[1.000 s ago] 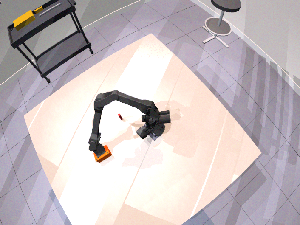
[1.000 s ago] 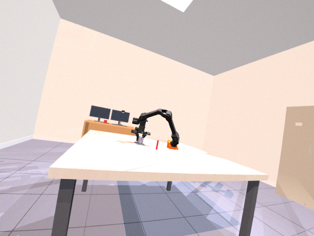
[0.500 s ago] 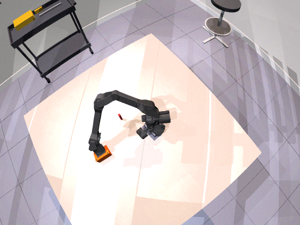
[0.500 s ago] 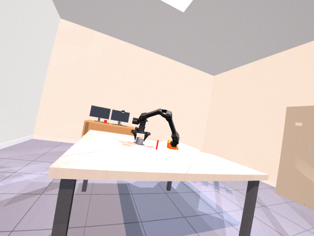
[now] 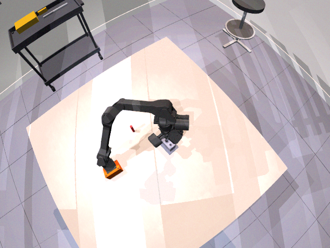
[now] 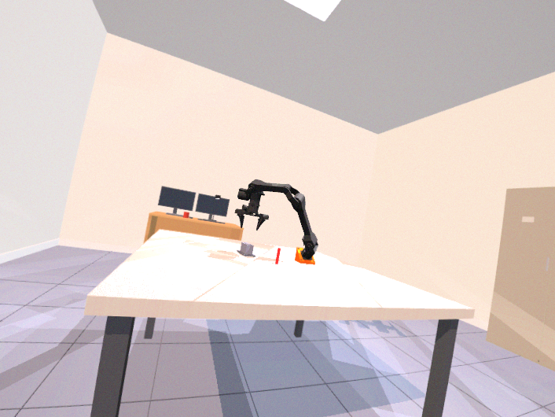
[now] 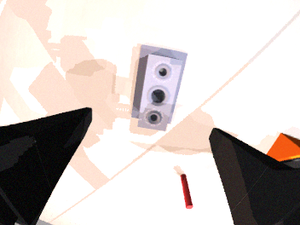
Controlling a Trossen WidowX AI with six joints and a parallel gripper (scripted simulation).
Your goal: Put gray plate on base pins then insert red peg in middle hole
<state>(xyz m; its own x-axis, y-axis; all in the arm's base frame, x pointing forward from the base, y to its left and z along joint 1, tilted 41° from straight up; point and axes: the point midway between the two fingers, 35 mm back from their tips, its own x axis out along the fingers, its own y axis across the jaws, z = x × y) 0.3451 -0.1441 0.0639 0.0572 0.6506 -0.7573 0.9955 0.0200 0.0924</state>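
Now: gripper tip 19 cm to the right of the red peg, 12 cm past it and 10 cm above it. Also, from my gripper tip: flat base 13 cm below, 1 cm behind; gray plate 9 cm below, 1 cm behind.
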